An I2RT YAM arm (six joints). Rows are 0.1 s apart.
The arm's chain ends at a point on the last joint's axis. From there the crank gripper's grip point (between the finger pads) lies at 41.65 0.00 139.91 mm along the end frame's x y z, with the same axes.
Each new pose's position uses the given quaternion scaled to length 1; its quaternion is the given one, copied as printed.
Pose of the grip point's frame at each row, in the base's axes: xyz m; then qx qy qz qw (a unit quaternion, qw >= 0):
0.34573 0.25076 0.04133 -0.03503 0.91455 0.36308 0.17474
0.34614 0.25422 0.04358 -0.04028 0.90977 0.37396 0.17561
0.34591 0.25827 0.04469 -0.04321 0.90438 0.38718 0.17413
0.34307 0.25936 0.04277 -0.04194 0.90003 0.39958 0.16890
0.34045 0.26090 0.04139 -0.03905 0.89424 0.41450 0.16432
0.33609 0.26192 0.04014 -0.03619 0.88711 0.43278 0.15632
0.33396 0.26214 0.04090 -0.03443 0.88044 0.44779 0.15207
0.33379 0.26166 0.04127 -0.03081 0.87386 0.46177 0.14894
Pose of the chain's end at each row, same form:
0.34358 0.15351 0.15018 -0.03503 0.91455 0.36308 0.17474
0.34460 0.15462 0.15029 -0.04028 0.90977 0.37396 0.17561
0.34549 0.15582 0.14868 -0.04321 0.90438 0.38718 0.17413
0.34435 0.15427 0.14408 -0.04194 0.90003 0.39958 0.16890
0.34314 0.15262 0.13926 -0.03905 0.89424 0.41450 0.16432
0.34117 0.14995 0.13366 -0.03619 0.88711 0.43278 0.15632
0.34043 0.14721 0.13067 -0.03443 0.88044 0.44779 0.15207
0.34107 0.14398 0.12733 -0.03081 0.87386 0.46177 0.14894

